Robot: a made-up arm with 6 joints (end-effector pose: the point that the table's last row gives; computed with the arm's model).
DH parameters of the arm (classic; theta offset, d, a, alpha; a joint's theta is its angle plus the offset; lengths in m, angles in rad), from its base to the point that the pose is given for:
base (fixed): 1.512 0 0.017 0
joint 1: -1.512 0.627 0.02 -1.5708
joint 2: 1.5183 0 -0.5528 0
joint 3: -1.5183 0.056 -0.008 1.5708
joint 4: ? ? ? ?
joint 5: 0 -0.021 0.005 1.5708
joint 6: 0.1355 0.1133 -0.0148 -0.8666
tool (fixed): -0.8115 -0.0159 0 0
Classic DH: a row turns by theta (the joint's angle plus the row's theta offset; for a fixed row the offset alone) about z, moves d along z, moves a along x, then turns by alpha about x.
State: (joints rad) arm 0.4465 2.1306 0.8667 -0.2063 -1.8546 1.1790
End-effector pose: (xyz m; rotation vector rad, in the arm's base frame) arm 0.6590 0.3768 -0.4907 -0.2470 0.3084 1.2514
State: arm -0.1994 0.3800 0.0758 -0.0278 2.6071 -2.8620
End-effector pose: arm 0.5729 -0.0465 1.8534 2.3778 0.1632 -0.6431
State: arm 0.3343 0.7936 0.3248 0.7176 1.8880 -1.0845
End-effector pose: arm 1.1098 0.5161 1.3482 -2.3983 0.5395 1.6470
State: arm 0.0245 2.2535 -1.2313 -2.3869 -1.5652 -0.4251
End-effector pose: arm 1.2411 0.1981 0.7163 2.2475 1.2369 0.8624
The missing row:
joint 4: 0 0.892 -0.005 -1.5708
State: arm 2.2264 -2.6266 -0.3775 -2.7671 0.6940 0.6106
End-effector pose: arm 0.1156 -0.2473 -0.8393 1.6971 2.0066 0.6608
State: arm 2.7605 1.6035 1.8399 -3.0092 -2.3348 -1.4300
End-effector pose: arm -0.2794 0.0480 -0.1199 -1.3931 0.9906 -2.0264
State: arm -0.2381 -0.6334 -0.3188 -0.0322 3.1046 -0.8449
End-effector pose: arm -0.9343 0.2800 1.5161 -1.7277 1.7069 0.0918
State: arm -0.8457 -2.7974 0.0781 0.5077 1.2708 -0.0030
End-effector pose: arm -0.3454 0.5130 -0.7146 -1.6218 -1.5431 -1.7782
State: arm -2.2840 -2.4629 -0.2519 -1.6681 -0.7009 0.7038
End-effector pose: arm 0.5356 0.4395 -0.7241 0.5205 1.3652 0.4711
